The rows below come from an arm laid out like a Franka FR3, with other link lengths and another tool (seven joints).
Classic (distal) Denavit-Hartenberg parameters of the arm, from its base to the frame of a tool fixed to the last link. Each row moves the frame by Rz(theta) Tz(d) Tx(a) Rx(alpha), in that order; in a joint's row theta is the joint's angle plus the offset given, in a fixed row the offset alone. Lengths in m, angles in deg.
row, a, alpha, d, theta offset
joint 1, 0, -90, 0.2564, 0
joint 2, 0, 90, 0, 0
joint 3, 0.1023, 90, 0.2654, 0
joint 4, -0.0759, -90, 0, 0
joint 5, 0, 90, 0.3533, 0
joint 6, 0.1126, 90, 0, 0
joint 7, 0.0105, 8.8, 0.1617, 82.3
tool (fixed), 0, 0, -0.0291, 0
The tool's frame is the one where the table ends.
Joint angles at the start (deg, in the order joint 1, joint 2, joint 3, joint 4, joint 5, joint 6, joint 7):
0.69, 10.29, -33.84, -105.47, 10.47, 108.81, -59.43
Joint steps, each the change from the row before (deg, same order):
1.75, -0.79, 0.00, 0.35, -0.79, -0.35, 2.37
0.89, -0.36, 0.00, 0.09, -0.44, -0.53, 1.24
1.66, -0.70, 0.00, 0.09, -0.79, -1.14, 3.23
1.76, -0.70, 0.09, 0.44, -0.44, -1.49, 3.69
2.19, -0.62, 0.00, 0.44, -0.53, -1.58, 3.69
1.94, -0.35, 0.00, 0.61, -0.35, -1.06, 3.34
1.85, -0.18, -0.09, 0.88, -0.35, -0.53, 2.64
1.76, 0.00, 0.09, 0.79, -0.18, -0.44, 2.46
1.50, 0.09, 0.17, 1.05, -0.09, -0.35, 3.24
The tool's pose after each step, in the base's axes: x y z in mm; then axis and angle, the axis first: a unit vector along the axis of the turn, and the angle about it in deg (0 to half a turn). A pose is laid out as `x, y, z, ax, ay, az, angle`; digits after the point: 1 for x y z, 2 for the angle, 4 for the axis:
520.8, -301.8, 293.8, -0.8645, 0.5026, -0.0018, 168.38
523.8, -293.6, 296.7, -0.8638, 0.5038, 0.0002, 168.65
528.3, -278.1, 301.5, -0.8583, 0.5132, 0.0051, 169.20
533.7, -260.1, 308.4, -0.8510, 0.5251, 0.0098, 169.50
539.5, -239.0, 314.5, -0.8451, 0.5343, 0.0159, 170.03
545.7, -220.5, 320.6, -0.8395, 0.5431, 0.0175, 170.51
552.8, -204.3, 328.4, -0.8365, 0.5478, 0.0131, 170.92
560.0, -186.7, 334.0, -0.8344, 0.5511, 0.0102, 171.25
567.0, -170.6, 341.0, -0.8276, 0.5613, 0.0045, 171.50

